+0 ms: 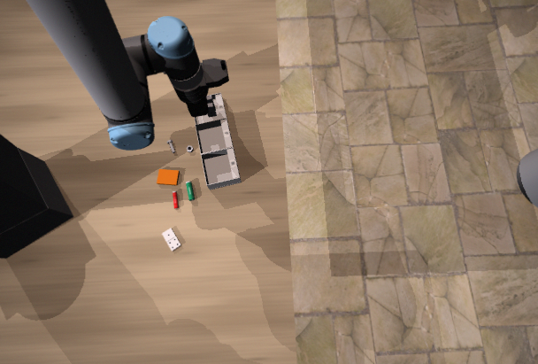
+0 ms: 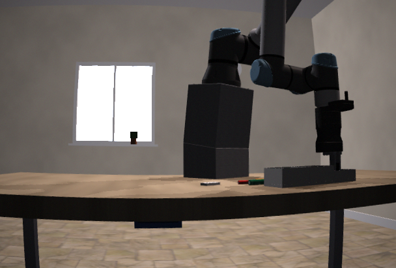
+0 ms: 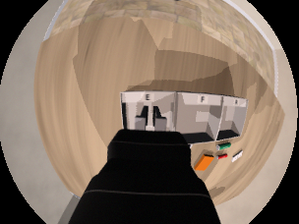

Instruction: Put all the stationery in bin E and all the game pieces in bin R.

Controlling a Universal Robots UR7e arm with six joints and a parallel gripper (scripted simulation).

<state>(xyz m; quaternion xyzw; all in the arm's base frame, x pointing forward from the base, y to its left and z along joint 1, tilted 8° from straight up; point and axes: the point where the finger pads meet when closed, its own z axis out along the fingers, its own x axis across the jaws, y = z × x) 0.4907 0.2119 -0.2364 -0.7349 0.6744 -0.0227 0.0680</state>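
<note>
The white domino is 12 cm behind my hand, 33 cm to the right of it and 3 cm below it. Also, from my hand: bolt 12 cm behind, 8 cm to the right, 3 cm below; tray 8 cm to the right, 1 cm below; nut 7 cm behind, 9 cm to the right, 3 cm below.
</note>
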